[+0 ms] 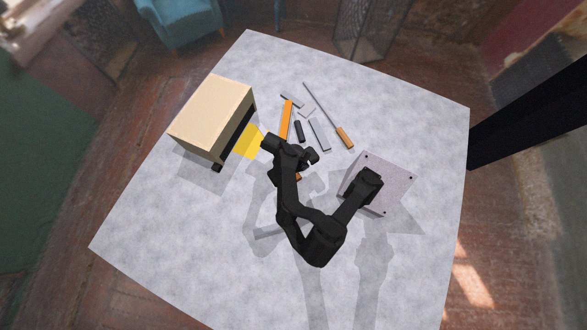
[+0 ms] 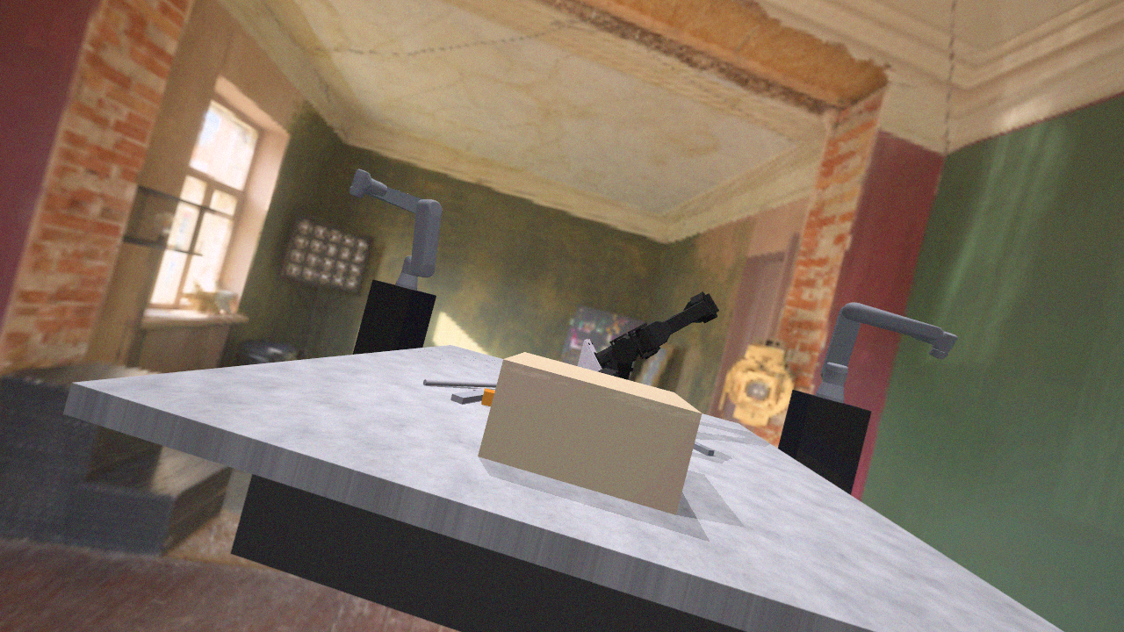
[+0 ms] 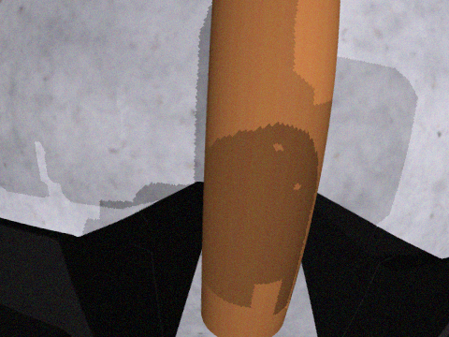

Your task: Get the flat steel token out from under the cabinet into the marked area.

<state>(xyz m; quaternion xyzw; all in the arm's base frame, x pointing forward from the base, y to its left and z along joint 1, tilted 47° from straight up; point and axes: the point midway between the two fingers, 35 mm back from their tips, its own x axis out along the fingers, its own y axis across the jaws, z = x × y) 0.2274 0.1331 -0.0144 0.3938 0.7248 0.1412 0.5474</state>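
Now: gripper tip 210 mm to the left of the grey bar. Also, from my gripper tip: flat grey token (390 mm ahead, 30 mm to the right, 10 mm below); then orange bar (170 mm to the right, 150 mm ahead); then black-handled tool (200 mm to the right, 100 mm ahead).
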